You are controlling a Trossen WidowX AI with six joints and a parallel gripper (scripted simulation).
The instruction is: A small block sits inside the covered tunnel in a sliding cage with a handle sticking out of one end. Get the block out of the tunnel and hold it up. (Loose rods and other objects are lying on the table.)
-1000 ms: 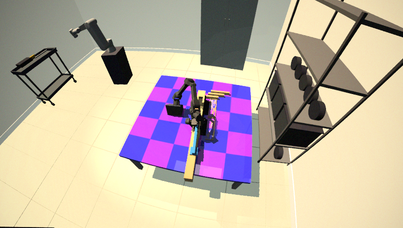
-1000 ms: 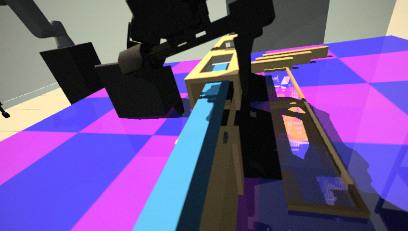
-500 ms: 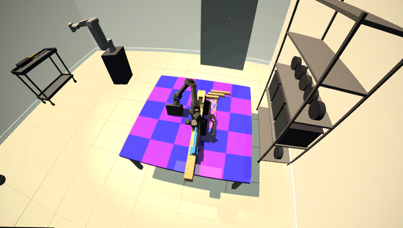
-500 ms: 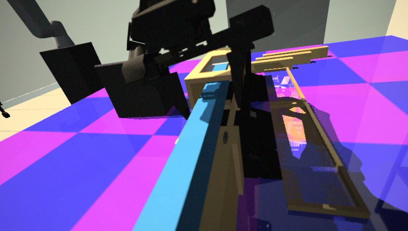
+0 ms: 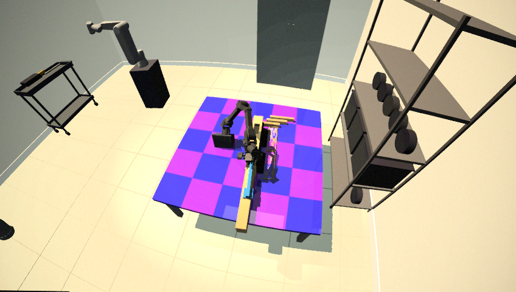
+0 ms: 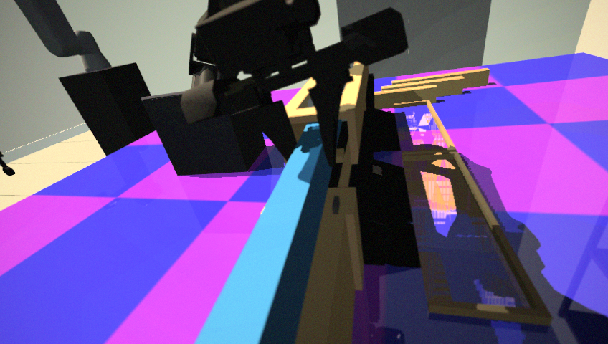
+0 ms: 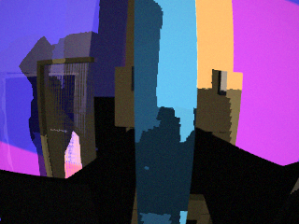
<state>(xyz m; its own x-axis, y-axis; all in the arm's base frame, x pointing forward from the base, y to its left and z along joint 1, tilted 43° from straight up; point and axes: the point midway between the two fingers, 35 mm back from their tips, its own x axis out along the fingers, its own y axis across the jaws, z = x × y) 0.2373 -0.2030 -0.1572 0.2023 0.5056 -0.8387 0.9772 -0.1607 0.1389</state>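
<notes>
Now: gripper tip 50 mm above the tan tunnel, 30 mm to the right of it and 20 mm short of it. Round my gripper tip: small red block: 220 mm to the left, 10 mm below.
</notes>
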